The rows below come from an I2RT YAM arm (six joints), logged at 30 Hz.
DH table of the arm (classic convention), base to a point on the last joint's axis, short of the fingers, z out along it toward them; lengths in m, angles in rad. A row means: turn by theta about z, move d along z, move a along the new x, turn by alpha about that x. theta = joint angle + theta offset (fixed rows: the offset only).
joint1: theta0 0, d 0.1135, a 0.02, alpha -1.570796
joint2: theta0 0, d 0, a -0.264, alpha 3.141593
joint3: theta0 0.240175, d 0, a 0.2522, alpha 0
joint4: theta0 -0.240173, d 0, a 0.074, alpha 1.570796
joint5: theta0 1.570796, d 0, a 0, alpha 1.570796
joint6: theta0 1.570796, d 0.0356, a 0, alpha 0
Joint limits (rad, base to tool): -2.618..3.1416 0..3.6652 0..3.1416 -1.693..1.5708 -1.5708..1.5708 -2.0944..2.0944
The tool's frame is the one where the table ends.
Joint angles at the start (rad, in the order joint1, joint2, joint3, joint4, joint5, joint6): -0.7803 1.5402 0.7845 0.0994 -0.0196 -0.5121
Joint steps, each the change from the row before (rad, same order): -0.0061 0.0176 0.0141 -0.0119 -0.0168 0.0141; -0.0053 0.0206 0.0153 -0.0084 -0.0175 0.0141; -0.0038 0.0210 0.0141 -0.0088 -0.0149 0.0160; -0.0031 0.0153 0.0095 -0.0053 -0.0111 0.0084
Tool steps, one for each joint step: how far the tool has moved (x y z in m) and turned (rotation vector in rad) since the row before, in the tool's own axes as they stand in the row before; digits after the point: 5 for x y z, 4 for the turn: 0.00039 -0.00142 0.00369 -0.0179 0.0076 0.0183; 0.00010 -0.00138 0.00437 -0.0182 0.0056 0.0180; 0.00045 -0.00085 0.00454 -0.0178 0.0083 0.0194; 0.00053 -0.00070 0.00334 -0.0127 0.0059 0.0112
